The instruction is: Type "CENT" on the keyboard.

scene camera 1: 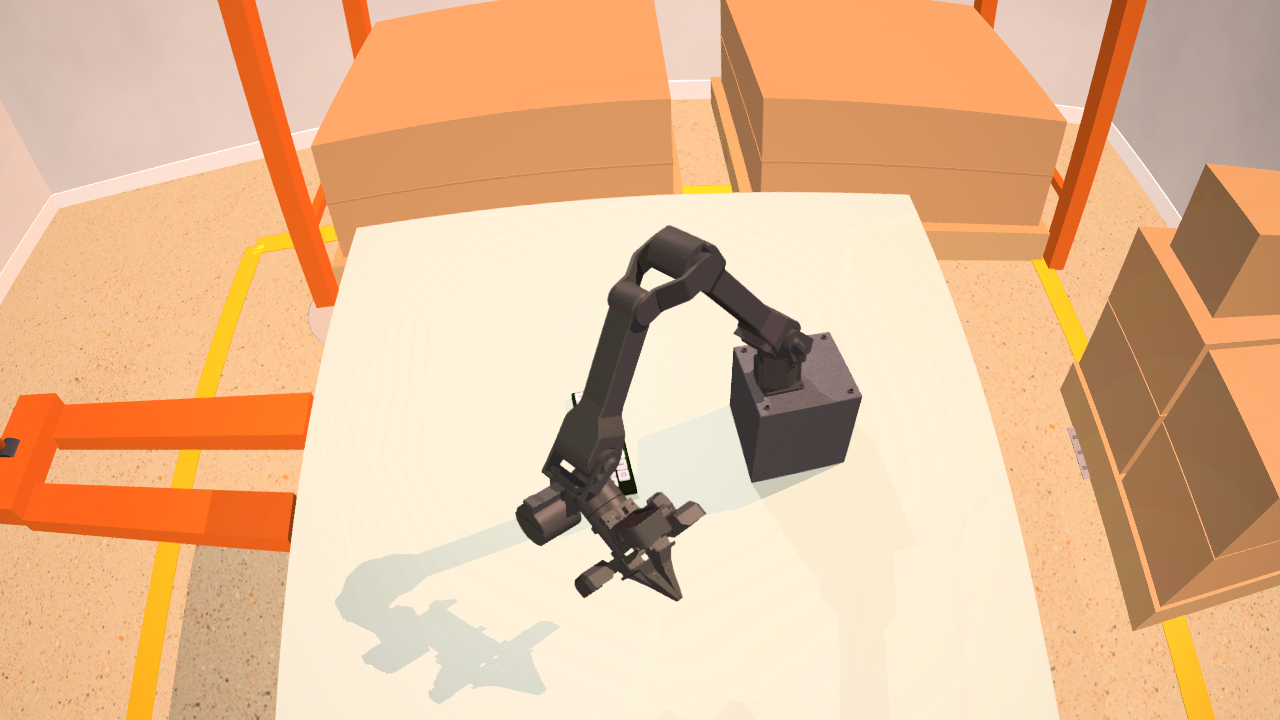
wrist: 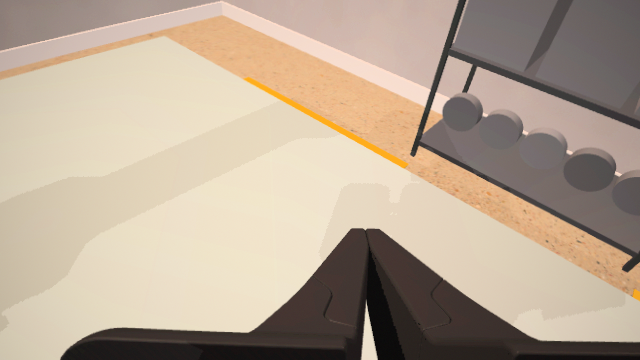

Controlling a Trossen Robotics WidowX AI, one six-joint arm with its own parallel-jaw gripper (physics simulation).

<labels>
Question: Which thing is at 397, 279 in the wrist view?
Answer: My gripper.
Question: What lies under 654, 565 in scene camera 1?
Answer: My gripper.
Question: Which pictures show the keyboard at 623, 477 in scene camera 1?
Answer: Scene camera 1 only.
</labels>
